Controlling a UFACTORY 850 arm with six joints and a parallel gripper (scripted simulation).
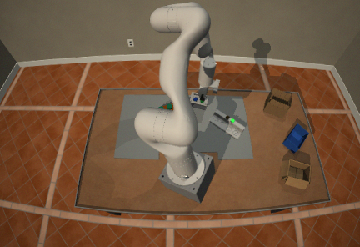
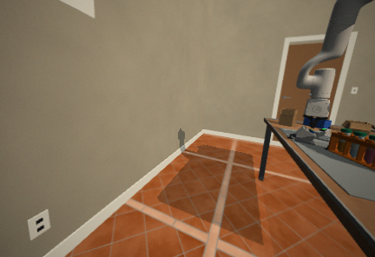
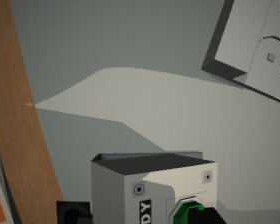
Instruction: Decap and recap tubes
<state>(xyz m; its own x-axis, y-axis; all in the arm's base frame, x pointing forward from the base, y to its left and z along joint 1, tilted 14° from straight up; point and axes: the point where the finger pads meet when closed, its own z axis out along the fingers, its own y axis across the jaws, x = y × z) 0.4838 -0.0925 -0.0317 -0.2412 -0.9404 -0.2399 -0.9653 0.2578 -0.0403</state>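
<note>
Now: the green ready key 3 cm below my hand. The rest, counted from my hand: blue bin: 24 cm behind, 64 cm to the right, 8 cm below; blue cycle key: 1 cm ahead, 4 cm to the left, 3 cm below; key housing: 2 cm ahead, 2 cm to the left, 5 cm below.
</note>
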